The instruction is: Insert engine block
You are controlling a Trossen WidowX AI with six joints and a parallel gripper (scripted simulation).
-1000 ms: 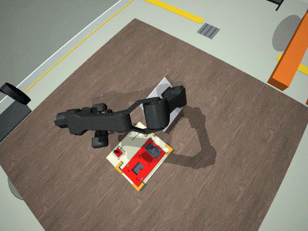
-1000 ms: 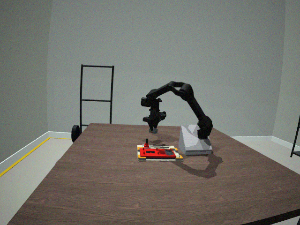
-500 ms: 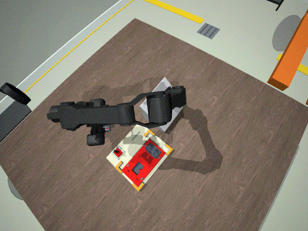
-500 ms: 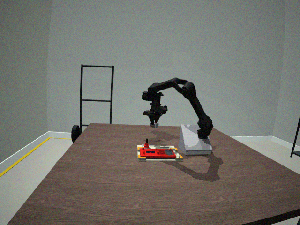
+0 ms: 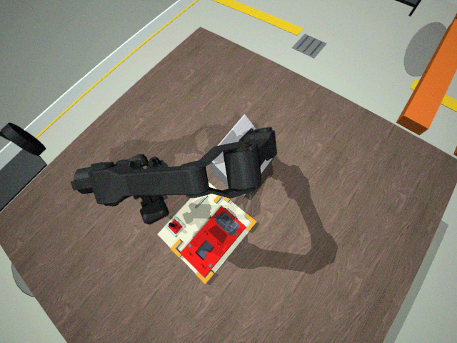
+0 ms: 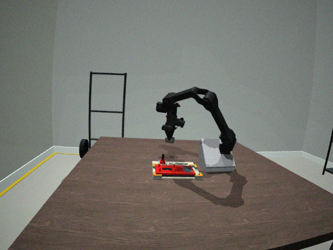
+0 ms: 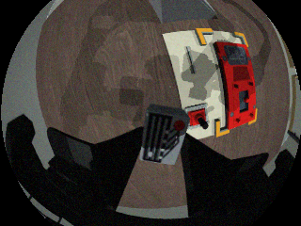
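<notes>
Right now the black post is 4 cm ahead of my gripper tip, 6 cm to the left of it and 10 cm below it. Round my gripper tip: grey engine block (1 cm below).
</notes>
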